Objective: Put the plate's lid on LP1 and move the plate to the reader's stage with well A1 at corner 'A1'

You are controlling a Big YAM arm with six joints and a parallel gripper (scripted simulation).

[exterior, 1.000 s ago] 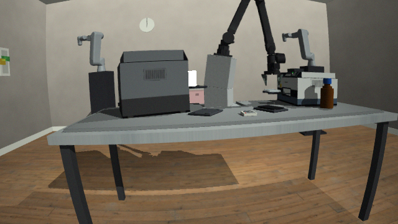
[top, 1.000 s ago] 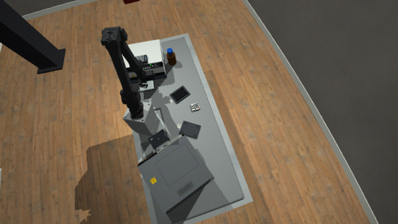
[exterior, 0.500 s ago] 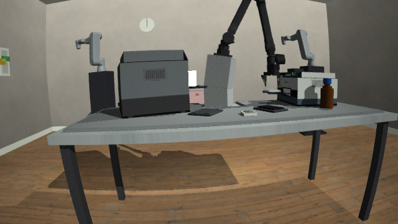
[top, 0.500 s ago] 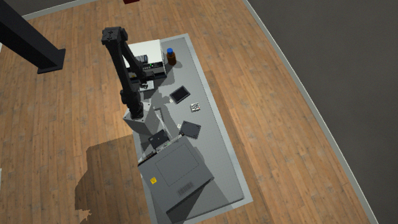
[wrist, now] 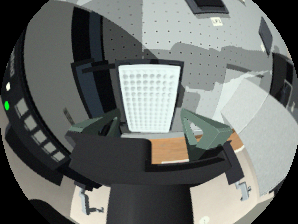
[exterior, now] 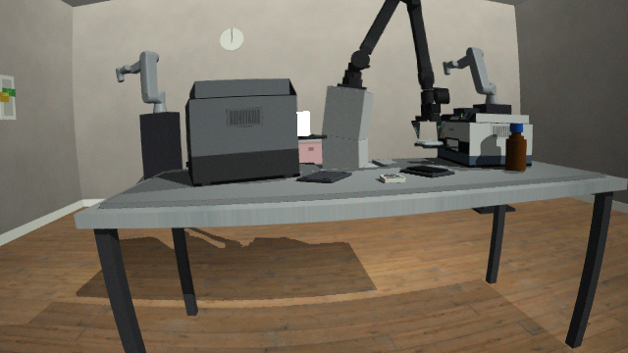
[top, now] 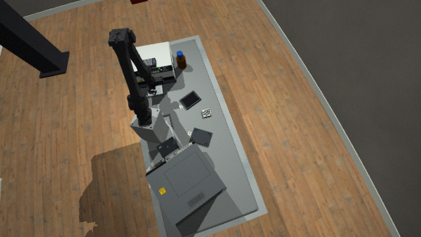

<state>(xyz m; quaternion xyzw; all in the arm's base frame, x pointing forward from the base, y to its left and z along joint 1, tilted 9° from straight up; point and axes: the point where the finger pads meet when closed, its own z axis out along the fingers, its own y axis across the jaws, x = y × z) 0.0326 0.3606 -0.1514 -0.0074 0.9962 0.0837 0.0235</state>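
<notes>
My gripper is now 3 cm above the lidded plate. Round my hand: brown capped bottle 29 cm to the left, 27 cm ahead.
</notes>
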